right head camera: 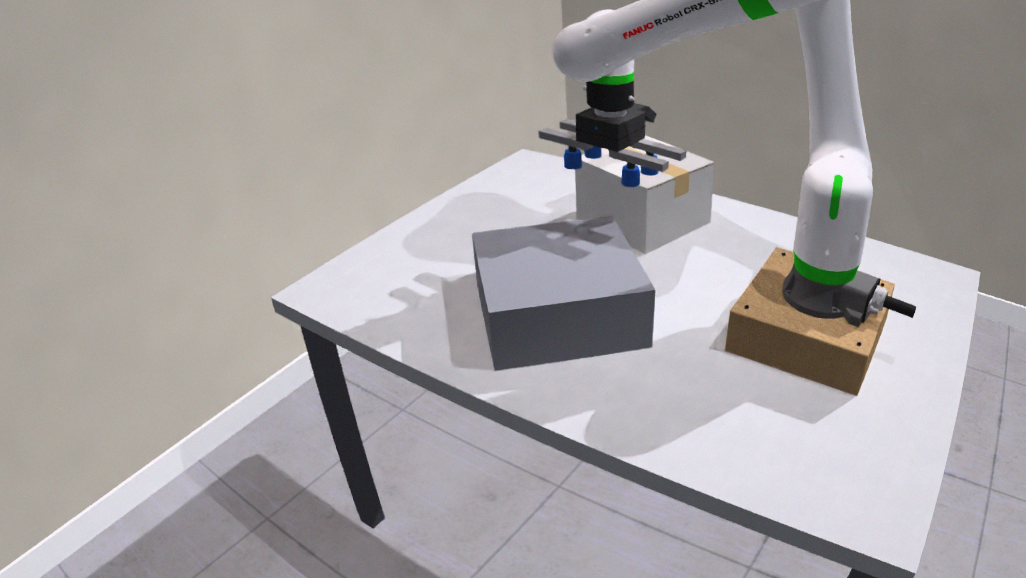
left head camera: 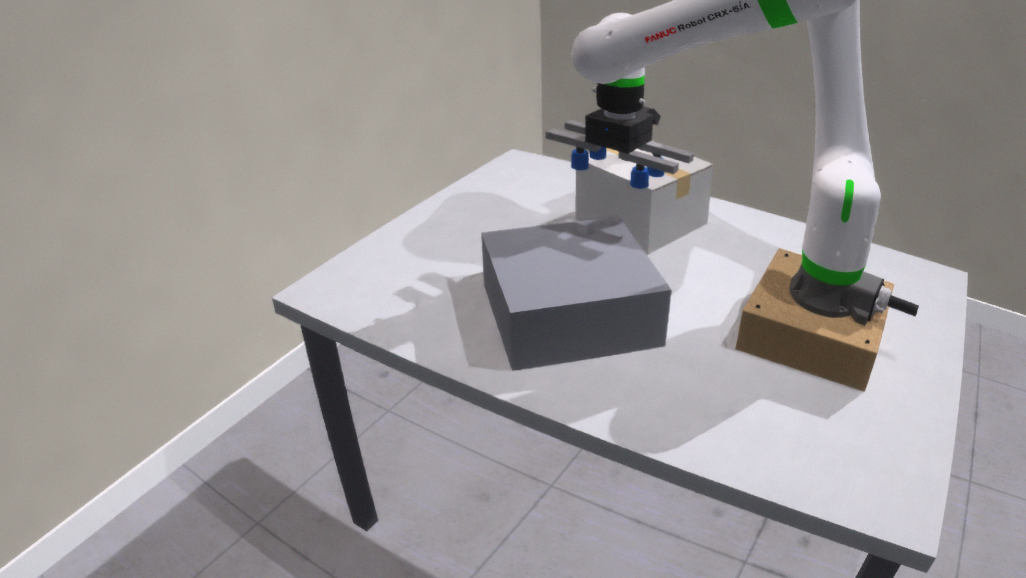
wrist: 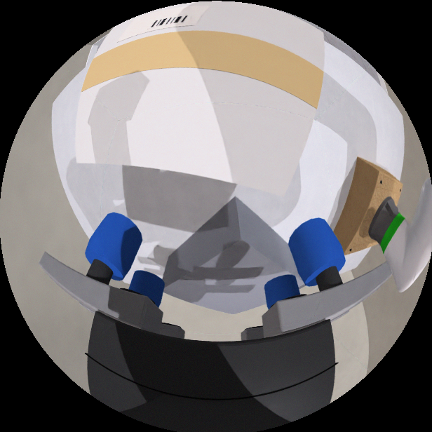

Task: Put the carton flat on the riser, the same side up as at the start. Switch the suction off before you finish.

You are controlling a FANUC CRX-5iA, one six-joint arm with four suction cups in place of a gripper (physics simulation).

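The white carton stands flat on the table behind the riser, with a tan tape strip across its top and a barcode label that shows in the wrist view. The grey riser is a low block on the table, and its top carries shadows but no carton. My gripper, with four blue suction cups pointing down, holds nothing. It hangs near the carton's riser-side edge, with the carton's top ahead of the cups in the wrist view. The exact gap is hard to tell.
The arm's base stands on a brown wooden block, right of the riser. The table has its front edge before the riser. Walls rise behind and to the left.
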